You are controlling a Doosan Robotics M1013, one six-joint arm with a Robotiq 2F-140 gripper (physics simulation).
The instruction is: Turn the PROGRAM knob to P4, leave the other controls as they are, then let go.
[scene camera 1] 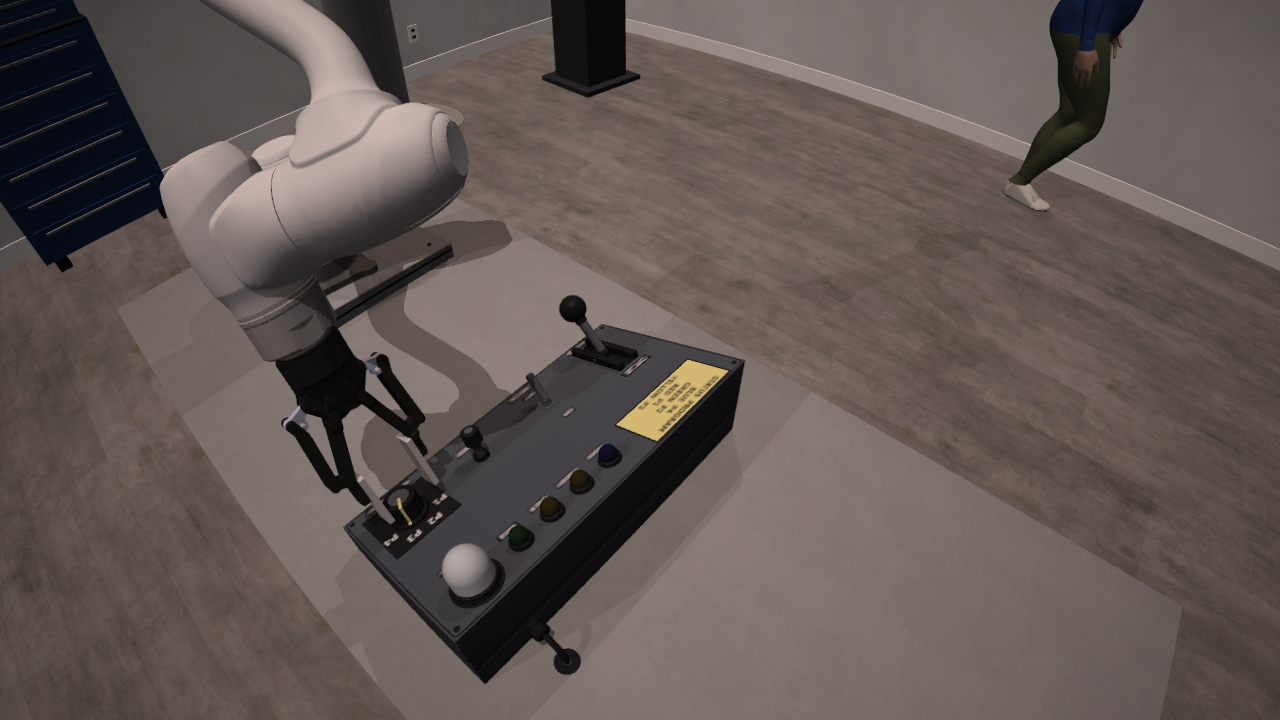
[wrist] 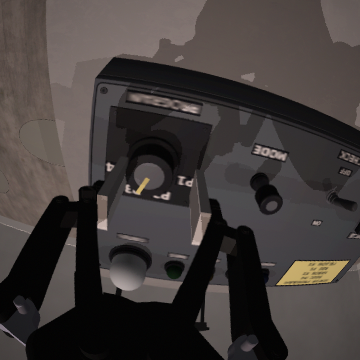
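Pixels of known places: gripper, fingertip midpoint: (scene camera 1: 409, 498) (wrist: 159, 176); arm's base, origin of the base link: (scene camera 1: 321, 272).
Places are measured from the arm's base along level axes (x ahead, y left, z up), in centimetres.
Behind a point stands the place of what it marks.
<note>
The PROGRAM knob (scene camera 1: 408, 501) {y -14.3, x 64.6, z 9.0 cm} (wrist: 150, 172) {y -14.8, x 62.3, z 8.2 cm} is a round black knob with a yellow pointer line, on a dark square plate at one end of the grey control box (scene camera 1: 528, 447) {y 1.9, x 67.0, z 6.8 cm} (wrist: 232, 220) {y -3.4, x 68.6, z 7.2 cm}. In the wrist view its pointer is directed at the P3 label; P4 is partly hidden by the left finger. My gripper (scene camera 1: 414, 504) {y -13.9, x 63.4, z 7.6 cm} (wrist: 159, 176) {y -13.9, x 63.4, z 7.6 cm} is partly open, with one pale finger pad on each side of the knob. In the wrist view a gap shows between the knob and the right pad; the left pad is closer, and whether it touches is unclear.
On the box are the MODE selector (scene camera 1: 471, 437) {y -3.4, x 62.5, z 9.6 cm} (wrist: 270, 201) {y -3.3, x 60.9, z 9.4 cm}, the CHECK toggle (scene camera 1: 537, 390) {y 8.6, x 60.7, z 7.5 cm} (wrist: 344, 201) {y 8.4, x 59.7, z 7.6 cm}, a ball-topped lever (scene camera 1: 572, 308) {y 19.6, x 55.9, z 12.5 cm}, a white dome (scene camera 1: 468, 570) {y -14.8, x 80.0, z 15.1 cm} (wrist: 128, 270) {y -14.5, x 76.1, z 13.4 cm}, several small lamps and a yellow card (scene camera 1: 673, 400) {y 18.4, x 76.8, z 10.7 cm} (wrist: 313, 272) {y 18.3, x 76.3, z 10.6 cm}. A person (scene camera 1: 1078, 98) stands far back.
</note>
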